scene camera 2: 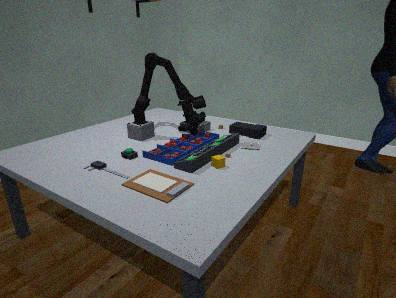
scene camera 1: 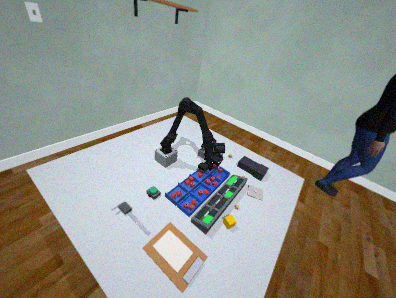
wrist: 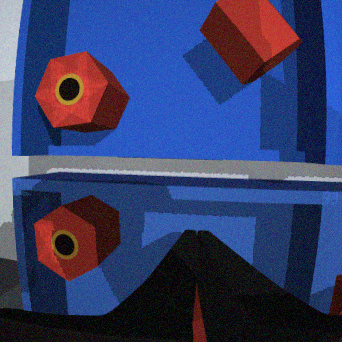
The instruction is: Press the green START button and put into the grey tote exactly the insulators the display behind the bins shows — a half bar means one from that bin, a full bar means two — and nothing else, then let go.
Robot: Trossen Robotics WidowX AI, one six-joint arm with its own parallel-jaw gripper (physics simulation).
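Note:
The green START button (scene camera 1: pixel 153 190) (scene camera 2: pixel 129 150) sits left of the blue bins (scene camera 1: pixel 178 202) (scene camera 2: pixel 160 159) (wrist: pixel 165 75), which hold red insulators. The dark display (scene camera 1: pixel 220 203) (scene camera 2: pixel 200 160) behind them shows three green bars; their lengths are hard to tell. My gripper (scene camera 1: pixel 214 168) (scene camera 2: pixel 194 133) (wrist: pixel 194 240) is shut, tips together, low over the bins' far end. In the wrist view, an upright insulator (wrist: pixel 77 237) stands left of the fingers; a red sliver (wrist: pixel 198 320) shows through the gap between them. Another upright insulator (wrist: pixel 70 92) and a lying one (wrist: pixel 250 37) are in the adjoining compartment. The grey tote (scene camera 2: pixel 204 126) is partly hidden behind the gripper.
A black box (scene camera 1: pixel 253 168) (scene camera 2: pixel 247 130) lies beyond the display. A yellow cube (scene camera 1: pixel 229 221) (scene camera 2: pixel 218 161) stands beside it. A clipboard (scene camera 1: pixel 152 247) (scene camera 2: pixel 131 184) and a caliper (scene camera 1: pixel 125 207) (scene camera 2: pixel 98 164) lie nearer the front. A person (scene camera 1: pixel 367 127) (scene camera 2: pixel 385 100) stands beyond the table.

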